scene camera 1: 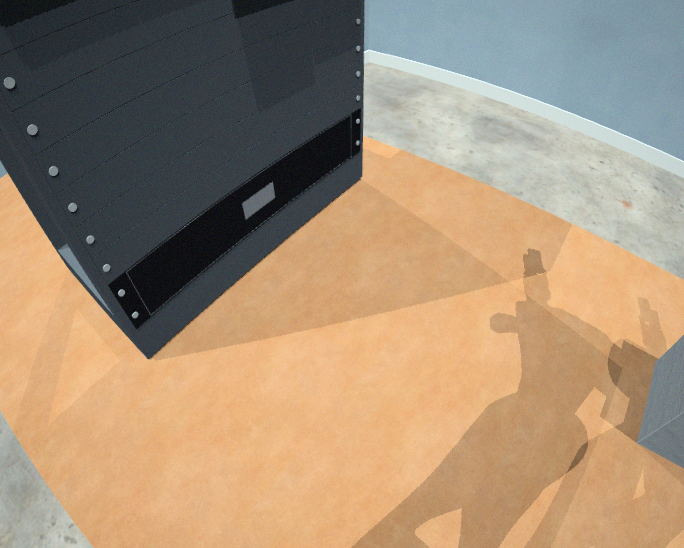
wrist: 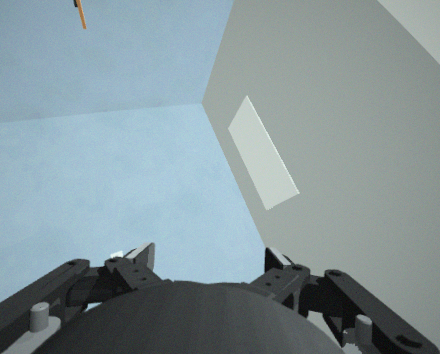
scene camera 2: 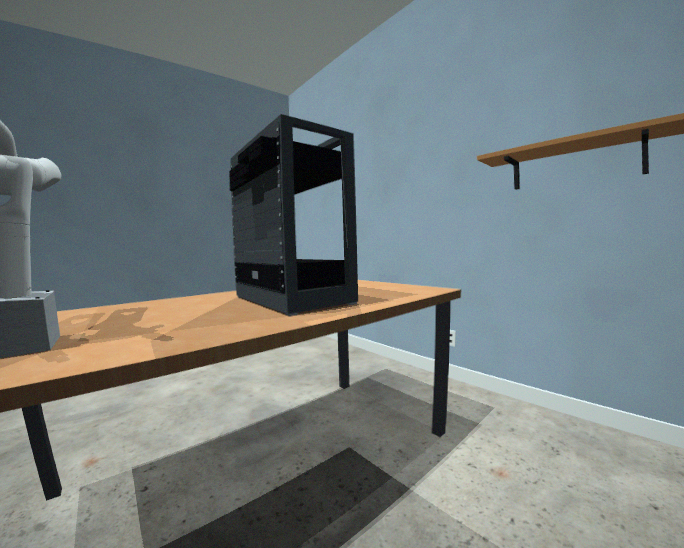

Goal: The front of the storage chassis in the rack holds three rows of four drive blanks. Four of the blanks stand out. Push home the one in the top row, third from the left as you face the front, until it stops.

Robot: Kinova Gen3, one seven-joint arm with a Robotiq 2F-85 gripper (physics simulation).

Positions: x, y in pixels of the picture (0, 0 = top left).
Labels:
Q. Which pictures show the gripper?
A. The wrist view only.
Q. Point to a rack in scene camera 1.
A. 163, 156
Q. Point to a rack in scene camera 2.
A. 269, 170

